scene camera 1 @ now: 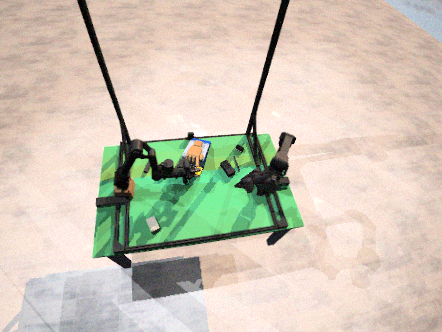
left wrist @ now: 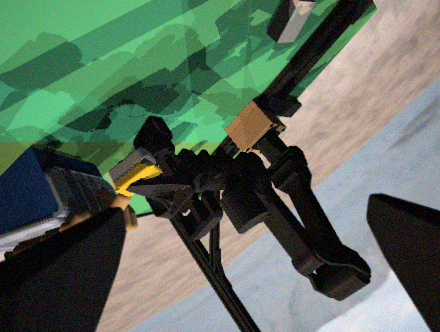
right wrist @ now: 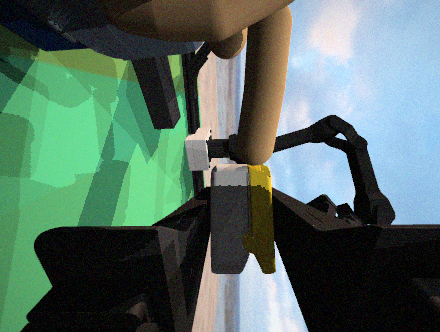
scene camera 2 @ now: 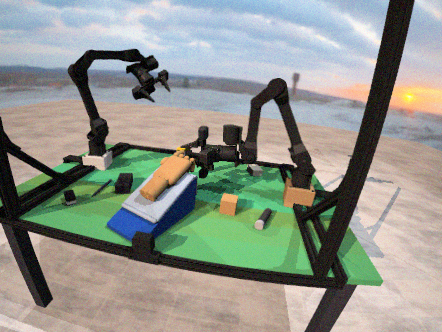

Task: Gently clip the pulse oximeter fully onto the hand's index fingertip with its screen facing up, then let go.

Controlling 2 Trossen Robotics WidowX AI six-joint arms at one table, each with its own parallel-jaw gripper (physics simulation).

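Places are measured from the left arm's base along level axes (x ahead, y left, z up), in metres.
Pixels of known places: left gripper, fingertip midpoint: (scene camera 1: 237, 183) (left wrist: 246, 213) (scene camera 2: 162, 96); right gripper, fingertip midpoint: (scene camera 1: 200, 170) (left wrist: 123, 176) (right wrist: 237, 192); left arm's base, origin of the base link: (right wrist: 209, 148) (scene camera 2: 97, 153); right arm's base, origin of the base link: (scene camera 1: 123, 184) (left wrist: 265, 139) (scene camera 2: 300, 184).
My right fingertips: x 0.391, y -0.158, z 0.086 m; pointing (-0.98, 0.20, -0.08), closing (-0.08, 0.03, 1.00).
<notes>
Ahead of a thing's pixels: the offset from my right fingertips to its top centre. "*": to the spot under its first point.
The pulse oximeter @[0.004 m left, 0.014 m ahead, 0.020 m up] (scene camera 1: 199, 171) (scene camera 2: 181, 149) (left wrist: 136, 175) (right wrist: 230, 220) has a grey half and a yellow half. My right gripper (right wrist: 237, 192) is shut on it, yellow half upward; its screen cannot be made out. The tan hand (scene camera 1: 196, 150) (scene camera 2: 172, 172) lies on a blue wedge @[* 0.300 m right, 0.141 m back, 0.121 m down] (scene camera 2: 120, 225) with a grey-white top. In the right wrist view the index finger (right wrist: 266, 90) ends at the oximeter's front edge, mostly in line with the yellow half. Whether they touch or the tip is inside is unclear. My left gripper (scene camera 2: 161, 95) is open and empty, raised away from the hand.
An orange cube @[0.166 m right, 0.174 m ahead, 0.094 m down] (scene camera 2: 229, 204) and a dark cylinder @[0.226 m right, 0.280 m ahead, 0.117 m down] (scene camera 2: 263, 219) lie beside the wedge. A black box @[0.035 m right, 0.208 m back, 0.109 m down] (scene camera 1: 227, 168) (scene camera 2: 124, 183), a pen @[0.062 m right, 0.288 m back, 0.135 m down] (scene camera 2: 101, 187) and a small black block @[0.162 m right, 0.359 m back, 0.112 m down] (scene camera 2: 69, 197) lie on its other side. A pale box @[0.174 m left, 0.345 m ahead, 0.114 m down] (scene camera 1: 153, 224) (scene camera 2: 254, 170) lies apart. A black frame edges the table.
</notes>
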